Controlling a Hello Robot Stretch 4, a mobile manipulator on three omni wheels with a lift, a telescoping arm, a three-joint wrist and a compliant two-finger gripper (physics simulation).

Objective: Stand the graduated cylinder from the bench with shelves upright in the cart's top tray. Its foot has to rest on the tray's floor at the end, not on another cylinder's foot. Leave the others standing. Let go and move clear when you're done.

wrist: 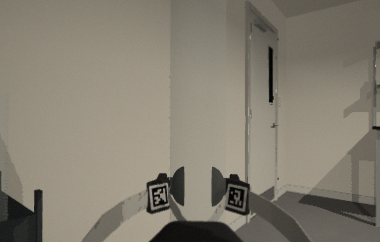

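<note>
The graduated cylinder is a wide, pale, see-through upright column in the middle of the wrist view. It runs from the top edge down between the fingertips. My gripper is shut on it, with one dark pad at each side. The cylinder's foot is hidden behind the gripper's body and below the view. The cart's top tray and the other cylinders cannot be made out.
A dark structure with an upright post stands at the lower left. A pale wall is behind. A closed door with a narrow dark window is right of the cylinder. Part of a metal frame shows at the right edge, and shadows lie on the wall and floor.
</note>
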